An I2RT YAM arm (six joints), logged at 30 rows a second.
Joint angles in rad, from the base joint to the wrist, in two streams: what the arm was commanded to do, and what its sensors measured. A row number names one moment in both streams.
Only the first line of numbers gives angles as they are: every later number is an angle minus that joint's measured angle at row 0.
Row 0, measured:
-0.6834 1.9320 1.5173 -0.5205 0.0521 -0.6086
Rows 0 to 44, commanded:
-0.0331 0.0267 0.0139 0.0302 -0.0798 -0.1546
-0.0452 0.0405 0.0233 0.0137 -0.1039 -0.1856
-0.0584 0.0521 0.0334 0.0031 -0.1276 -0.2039
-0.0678 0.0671 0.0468 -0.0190 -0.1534 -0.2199
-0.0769 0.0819 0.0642 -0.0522 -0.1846 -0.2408
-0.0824 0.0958 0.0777 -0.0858 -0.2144 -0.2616
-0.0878 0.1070 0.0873 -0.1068 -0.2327 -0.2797
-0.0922 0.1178 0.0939 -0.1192 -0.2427 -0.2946
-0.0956 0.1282 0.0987 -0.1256 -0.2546 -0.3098
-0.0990 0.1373 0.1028 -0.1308 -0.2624 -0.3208
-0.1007 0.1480 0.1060 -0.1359 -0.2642 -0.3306
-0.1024 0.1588 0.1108 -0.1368 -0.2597 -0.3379
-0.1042 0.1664 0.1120 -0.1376 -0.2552 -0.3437
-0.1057 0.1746 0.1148 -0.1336 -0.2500 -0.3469
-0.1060 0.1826 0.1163 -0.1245 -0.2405 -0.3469
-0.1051 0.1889 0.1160 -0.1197 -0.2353 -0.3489
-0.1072 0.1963 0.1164 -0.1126 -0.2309 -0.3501
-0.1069 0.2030 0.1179 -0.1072 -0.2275 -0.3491
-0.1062 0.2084 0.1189 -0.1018 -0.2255 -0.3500
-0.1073 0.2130 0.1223 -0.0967 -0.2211 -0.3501
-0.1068 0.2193 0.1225 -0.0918 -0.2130 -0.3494
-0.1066 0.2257 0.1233 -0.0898 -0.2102 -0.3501
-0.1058 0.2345 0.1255 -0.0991 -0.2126 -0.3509
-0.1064 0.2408 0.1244 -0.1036 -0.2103 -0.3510
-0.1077 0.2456 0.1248 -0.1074 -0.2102 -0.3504
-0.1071 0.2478 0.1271 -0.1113 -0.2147 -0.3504
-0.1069 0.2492 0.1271 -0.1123 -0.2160 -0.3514
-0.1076 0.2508 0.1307 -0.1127 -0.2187 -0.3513
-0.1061 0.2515 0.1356 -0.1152 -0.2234 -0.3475
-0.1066 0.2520 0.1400 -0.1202 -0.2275 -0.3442
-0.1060 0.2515 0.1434 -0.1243 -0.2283 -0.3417
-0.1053 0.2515 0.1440 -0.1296 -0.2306 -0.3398
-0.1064 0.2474 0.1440 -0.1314 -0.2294 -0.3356
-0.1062 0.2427 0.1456 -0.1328 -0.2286 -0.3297
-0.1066 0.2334 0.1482 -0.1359 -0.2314 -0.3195
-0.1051 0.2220 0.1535 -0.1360 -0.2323 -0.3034
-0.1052 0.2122 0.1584 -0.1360 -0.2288 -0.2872
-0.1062 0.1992 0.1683 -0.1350 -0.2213 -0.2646
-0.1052 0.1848 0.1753 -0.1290 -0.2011 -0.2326
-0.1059 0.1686 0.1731 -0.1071 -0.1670 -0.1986
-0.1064 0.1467 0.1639 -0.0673 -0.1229 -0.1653
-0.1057 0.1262 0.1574 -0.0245 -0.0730 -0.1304
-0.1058 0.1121 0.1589 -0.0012 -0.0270 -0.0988
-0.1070 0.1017 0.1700 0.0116 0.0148 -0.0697
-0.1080 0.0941 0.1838 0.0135 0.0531 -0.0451
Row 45, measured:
-0.1057 0.1156 0.1656 -0.0546 -0.0920 -0.1671
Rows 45 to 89, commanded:
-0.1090 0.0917 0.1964 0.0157 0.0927 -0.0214
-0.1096 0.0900 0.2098 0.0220 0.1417 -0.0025
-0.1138 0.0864 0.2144 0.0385 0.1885 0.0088
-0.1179 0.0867 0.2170 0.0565 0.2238 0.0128
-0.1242 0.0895 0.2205 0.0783 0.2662 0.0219
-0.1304 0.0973 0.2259 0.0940 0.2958 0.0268
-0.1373 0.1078 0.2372 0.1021 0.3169 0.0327
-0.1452 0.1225 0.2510 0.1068 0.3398 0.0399
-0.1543 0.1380 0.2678 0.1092 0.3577 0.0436
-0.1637 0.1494 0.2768 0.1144 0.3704 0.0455
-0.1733 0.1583 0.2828 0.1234 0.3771 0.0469
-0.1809 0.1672 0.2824 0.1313 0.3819 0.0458
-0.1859 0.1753 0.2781 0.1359 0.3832 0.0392
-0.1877 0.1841 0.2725 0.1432 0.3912 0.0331
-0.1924 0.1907 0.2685 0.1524 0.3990 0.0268
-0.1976 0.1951 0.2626 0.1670 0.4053 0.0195
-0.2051 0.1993 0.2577 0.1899 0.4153 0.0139
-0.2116 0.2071 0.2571 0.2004 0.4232 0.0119
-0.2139 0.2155 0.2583 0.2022 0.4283 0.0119
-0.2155 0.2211 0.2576 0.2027 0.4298 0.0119
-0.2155 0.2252 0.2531 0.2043 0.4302 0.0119
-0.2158 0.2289 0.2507 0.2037 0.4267 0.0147
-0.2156 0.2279 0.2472 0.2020 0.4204 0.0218
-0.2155 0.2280 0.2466 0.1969 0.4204 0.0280
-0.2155 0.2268 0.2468 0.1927 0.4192 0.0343
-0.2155 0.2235 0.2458 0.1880 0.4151 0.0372
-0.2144 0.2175 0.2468 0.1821 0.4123 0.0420
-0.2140 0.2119 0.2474 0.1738 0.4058 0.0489
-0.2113 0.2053 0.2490 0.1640 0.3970 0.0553
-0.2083 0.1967 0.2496 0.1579 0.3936 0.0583
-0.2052 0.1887 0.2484 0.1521 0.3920 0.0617
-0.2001 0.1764 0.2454 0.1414 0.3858 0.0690
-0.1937 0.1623 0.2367 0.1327 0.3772 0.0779
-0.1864 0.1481 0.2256 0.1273 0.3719 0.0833
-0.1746 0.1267 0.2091 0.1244 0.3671 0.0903
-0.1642 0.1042 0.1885 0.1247 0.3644 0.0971
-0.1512 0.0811 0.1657 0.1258 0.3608 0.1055
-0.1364 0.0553 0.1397 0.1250 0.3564 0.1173
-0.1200 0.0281 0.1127 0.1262 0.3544 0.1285
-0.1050 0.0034 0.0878 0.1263 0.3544 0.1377
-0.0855 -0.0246 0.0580 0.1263 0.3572 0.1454
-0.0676 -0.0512 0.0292 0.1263 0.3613 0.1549
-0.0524 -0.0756 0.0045 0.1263 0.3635 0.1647
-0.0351 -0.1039 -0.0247 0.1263 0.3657 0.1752
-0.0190 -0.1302 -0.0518 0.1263 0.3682 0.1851
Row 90, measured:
-0.0473 -0.0839 -0.0088 0.1381 0.3670 0.1339
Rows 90 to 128, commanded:
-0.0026 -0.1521 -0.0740 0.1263 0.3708 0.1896
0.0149 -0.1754 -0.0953 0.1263 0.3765 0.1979
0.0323 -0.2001 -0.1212 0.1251 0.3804 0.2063
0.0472 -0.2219 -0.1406 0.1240 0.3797 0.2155
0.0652 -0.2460 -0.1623 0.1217 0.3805 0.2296
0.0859 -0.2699 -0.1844 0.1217 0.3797 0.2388
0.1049 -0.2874 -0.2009 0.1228 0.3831 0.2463
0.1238 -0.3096 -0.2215 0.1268 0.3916 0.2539
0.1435 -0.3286 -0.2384 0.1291 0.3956 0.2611
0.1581 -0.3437 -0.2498 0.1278 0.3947 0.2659
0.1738 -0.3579 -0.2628 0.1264 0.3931 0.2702
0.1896 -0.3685 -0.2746 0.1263 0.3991 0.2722
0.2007 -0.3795 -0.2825 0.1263 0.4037 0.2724
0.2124 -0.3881 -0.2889 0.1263 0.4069 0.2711
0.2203 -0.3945 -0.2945 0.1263 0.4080 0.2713
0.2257 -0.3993 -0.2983 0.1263 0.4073 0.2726
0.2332 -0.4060 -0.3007 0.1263 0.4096 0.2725
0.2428 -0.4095 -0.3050 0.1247 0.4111 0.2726
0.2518 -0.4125 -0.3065 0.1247 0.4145 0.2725
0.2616 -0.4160 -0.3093 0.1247 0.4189 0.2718
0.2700 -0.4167 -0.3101 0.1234 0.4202 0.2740
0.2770 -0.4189 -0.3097 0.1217 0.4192 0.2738
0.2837 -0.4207 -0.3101 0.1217 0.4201 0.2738
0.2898 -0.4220 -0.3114 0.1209 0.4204 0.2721
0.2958 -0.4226 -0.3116 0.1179 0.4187 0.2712
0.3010 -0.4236 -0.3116 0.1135 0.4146 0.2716
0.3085 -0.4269 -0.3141 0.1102 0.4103 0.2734
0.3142 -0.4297 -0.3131 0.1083 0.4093 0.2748
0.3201 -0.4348 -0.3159 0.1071 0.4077 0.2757
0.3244 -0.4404 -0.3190 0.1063 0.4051 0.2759
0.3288 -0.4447 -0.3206 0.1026 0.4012 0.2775
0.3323 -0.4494 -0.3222 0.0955 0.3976 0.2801
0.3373 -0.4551 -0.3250 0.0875 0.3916 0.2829
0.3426 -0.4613 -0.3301 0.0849 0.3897 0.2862
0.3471 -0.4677 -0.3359 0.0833 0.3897 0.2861
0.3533 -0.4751 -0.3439 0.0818 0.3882 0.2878
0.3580 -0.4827 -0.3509 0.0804 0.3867 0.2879
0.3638 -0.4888 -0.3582 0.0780 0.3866 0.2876
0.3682 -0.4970 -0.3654 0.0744 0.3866 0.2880
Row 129, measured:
0.3578 -0.4826 -0.3555 0.0938 0.3944 0.2719
